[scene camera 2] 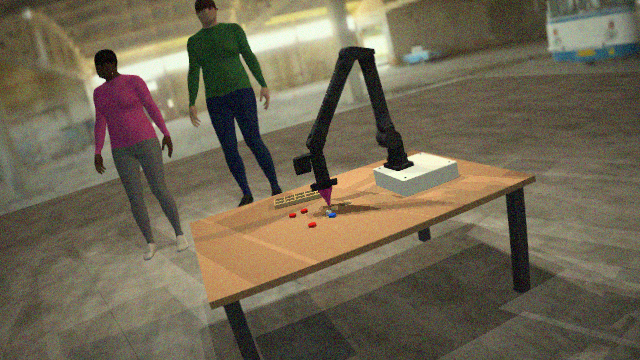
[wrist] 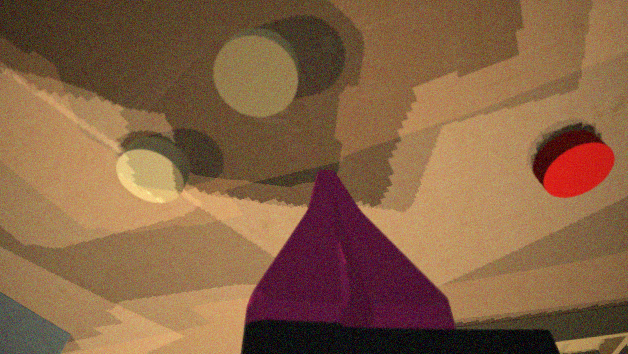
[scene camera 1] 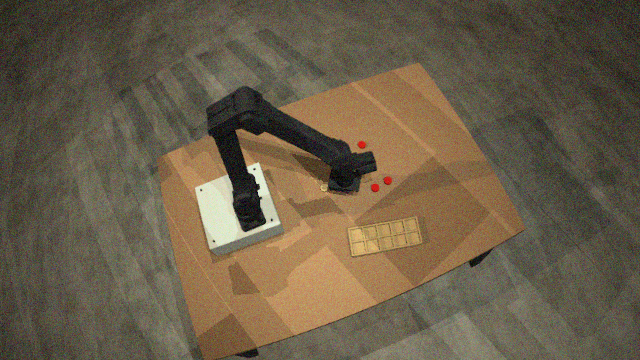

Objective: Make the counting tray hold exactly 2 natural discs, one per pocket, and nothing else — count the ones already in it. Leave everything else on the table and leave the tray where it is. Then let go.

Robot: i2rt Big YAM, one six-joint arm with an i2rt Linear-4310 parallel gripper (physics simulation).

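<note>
My gripper [scene camera 2: 328, 205] [wrist: 324, 180] is shut and empty, its magenta fingertips low over the table. In the wrist view one natural disc [wrist: 150, 175] lies left of the tips and another natural disc [wrist: 256, 75] lies beyond them, up and to the left, in shadow. In scene camera 1 a natural disc [scene camera 1: 324, 188] shows beside the wrist, which hides the fingertips there. In scene camera 2 a pale disc [scene camera 2: 328, 212] lies just below the tips. The counting tray [scene camera 1: 387, 249] [scene camera 2: 290, 203] stands apart from the gripper; no disc shows in its pockets in scene camera 1.
Red discs [scene camera 1: 361, 144] [scene camera 1: 375, 188] [scene camera 1: 387, 180] lie on the table. One red disc [wrist: 578, 170] is at the right of the wrist view. A blue disc [scene camera 2: 332, 215] lies against or close to the pale one. The white base box [scene camera 1: 215, 210] [scene camera 2: 425, 182] carries the arm.
</note>
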